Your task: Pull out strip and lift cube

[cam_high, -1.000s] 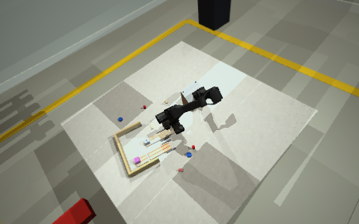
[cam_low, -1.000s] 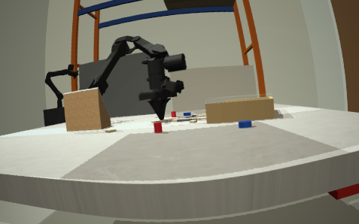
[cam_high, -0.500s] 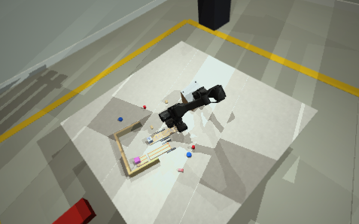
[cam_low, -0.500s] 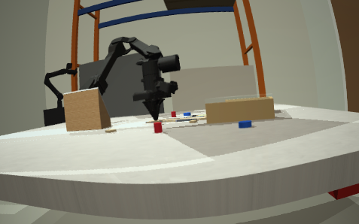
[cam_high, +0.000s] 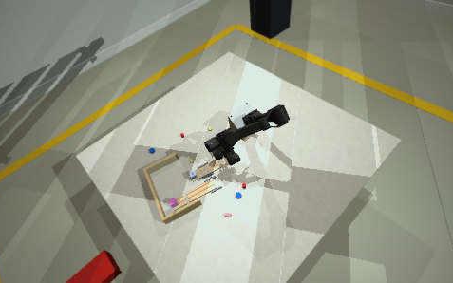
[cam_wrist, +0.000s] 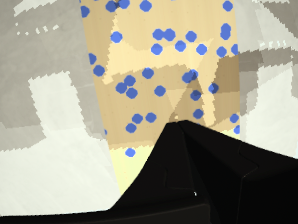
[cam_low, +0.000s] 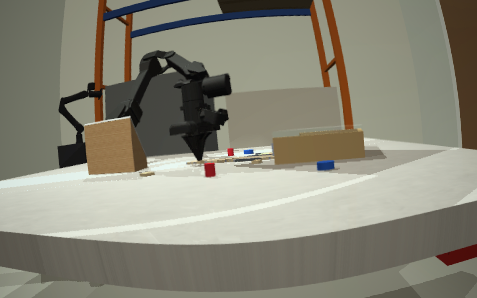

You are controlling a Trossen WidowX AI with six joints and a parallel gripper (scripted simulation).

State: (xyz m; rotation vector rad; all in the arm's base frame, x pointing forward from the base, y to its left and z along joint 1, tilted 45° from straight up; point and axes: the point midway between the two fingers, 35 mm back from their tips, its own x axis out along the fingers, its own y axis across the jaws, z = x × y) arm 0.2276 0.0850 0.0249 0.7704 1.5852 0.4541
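My gripper tip is now 21 cm short of the pale blue cube marked k, 4 cm to the left of it and 2 cm below it. Round my gripper tip: pink block: 21 cm ahead, 24 cm to the left; red-lined strip: 23 cm ahead, 5 cm to the left.
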